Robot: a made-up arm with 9 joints. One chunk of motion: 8 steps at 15 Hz.
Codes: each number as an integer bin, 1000 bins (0 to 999) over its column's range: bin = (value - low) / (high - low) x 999, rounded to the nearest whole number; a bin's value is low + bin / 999 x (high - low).
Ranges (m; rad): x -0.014..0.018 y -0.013..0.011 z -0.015..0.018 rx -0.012..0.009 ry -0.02..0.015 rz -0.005..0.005
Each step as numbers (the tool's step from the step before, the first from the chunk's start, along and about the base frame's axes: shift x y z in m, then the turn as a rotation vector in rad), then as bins.
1 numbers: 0.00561 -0.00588 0.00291 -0.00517 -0.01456 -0.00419
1 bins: 612 296 542 325 155 81
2 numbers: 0.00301 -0.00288 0.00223 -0.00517 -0.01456 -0.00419
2 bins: 531 421 522 325 155 81
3 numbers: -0.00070 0.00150 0.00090 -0.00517 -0.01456 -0.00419
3 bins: 415 604 481 325 155 81
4 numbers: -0.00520 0.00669 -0.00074 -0.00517 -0.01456 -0.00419
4 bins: 275 820 432 325 155 81
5 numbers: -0.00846 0.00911 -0.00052 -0.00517 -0.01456 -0.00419
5 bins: 173 920 438 325 155 81
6 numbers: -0.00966 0.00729 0.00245 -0.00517 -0.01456 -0.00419
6 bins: 135 845 528 325 155 81
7 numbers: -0.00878 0.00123 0.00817 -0.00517 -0.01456 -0.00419
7 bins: 163 592 701 325 155 81
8 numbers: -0.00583 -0.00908 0.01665 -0.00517 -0.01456 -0.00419
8 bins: 255 163 958 325 155 81
